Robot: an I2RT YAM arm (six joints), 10 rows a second.
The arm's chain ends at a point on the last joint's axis. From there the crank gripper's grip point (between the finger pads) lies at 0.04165 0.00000 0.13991 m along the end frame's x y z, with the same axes.
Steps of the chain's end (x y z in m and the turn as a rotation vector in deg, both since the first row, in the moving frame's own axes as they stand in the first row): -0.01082, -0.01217, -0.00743, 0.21, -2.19, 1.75; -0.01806, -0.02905, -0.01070, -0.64, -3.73, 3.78; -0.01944, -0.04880, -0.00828, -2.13, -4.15, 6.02; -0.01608, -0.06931, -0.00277, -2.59, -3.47, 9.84; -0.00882, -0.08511, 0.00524, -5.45, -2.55, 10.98
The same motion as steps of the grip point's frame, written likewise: -0.01621, -0.01150, -0.00594, 0.21, -2.19, 1.75; -0.02739, -0.02503, -0.00831, -0.64, -3.73, 3.78; -0.03016, -0.03973, -0.00582, -2.13, -4.15, 6.02; -0.02573, -0.05658, -0.00082, -2.59, -3.47, 9.84; -0.01707, -0.06450, 0.00593, -5.45, -2.55, 10.98
